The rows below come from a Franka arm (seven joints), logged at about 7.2 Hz.
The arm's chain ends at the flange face. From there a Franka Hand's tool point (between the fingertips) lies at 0.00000 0.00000 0.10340 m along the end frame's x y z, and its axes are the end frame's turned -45 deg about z.
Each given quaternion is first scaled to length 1.
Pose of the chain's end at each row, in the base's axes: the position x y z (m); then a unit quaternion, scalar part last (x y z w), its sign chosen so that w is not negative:
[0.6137, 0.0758, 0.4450, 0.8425, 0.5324, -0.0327, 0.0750]
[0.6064, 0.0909, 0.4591, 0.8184, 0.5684, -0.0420, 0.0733]
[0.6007, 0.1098, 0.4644, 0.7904, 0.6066, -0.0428, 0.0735]
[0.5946, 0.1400, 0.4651, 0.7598, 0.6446, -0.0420, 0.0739]
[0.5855, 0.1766, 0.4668, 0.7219, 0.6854, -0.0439, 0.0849]
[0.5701, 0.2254, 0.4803, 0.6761, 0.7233, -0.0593, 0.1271]
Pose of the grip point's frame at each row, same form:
[0.6163, 0.0591, 0.3430, 0.5746, 0.8143, -0.0589, 0.0568]
[0.6079, 0.0736, 0.3572, 0.5386, 0.8383, -0.0669, 0.0516]
[0.6029, 0.0924, 0.3625, 0.4981, 0.8629, -0.0677, 0.0515]
[0.5979, 0.1228, 0.3632, 0.4553, 0.8863, -0.0671, 0.0522]
[0.5910, 0.1577, 0.3653, 0.4046, 0.9095, -0.0730, 0.0616]
[0.5808, 0.1988, 0.3810, 0.3478, 0.9270, -0.1034, 0.0947]

